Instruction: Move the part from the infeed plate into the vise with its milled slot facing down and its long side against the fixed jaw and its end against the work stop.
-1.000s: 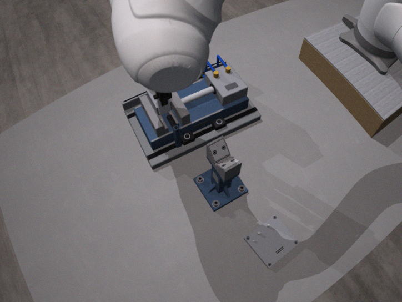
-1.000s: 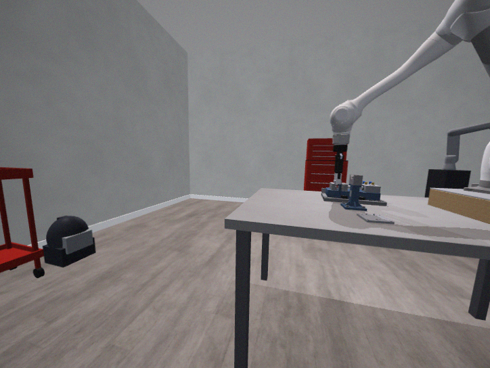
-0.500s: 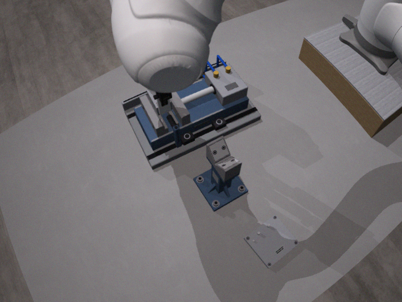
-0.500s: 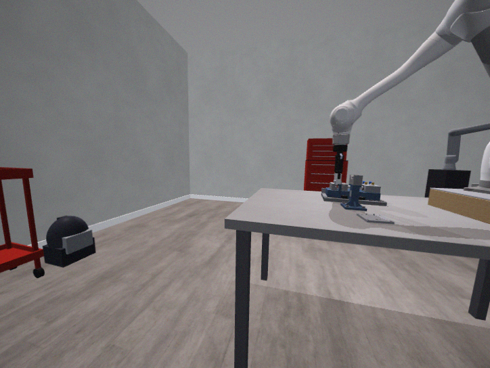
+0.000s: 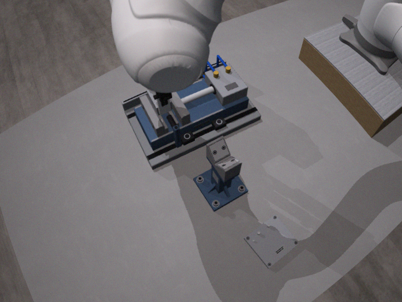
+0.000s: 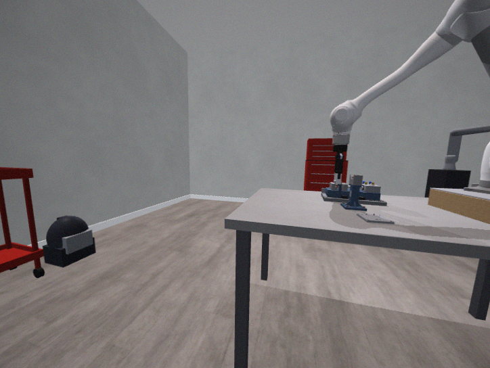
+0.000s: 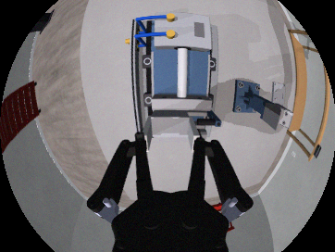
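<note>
My hand is 3 cm above the part. Round my hand: work stop 7 cm to the left, 3 cm below, 1 cm ahead; then moving jaw 4 cm below, 3 cm to the left, 3 cm behind; then fixed jaw 4 cm below, 3 cm ahead, 1 cm to the left.
</note>
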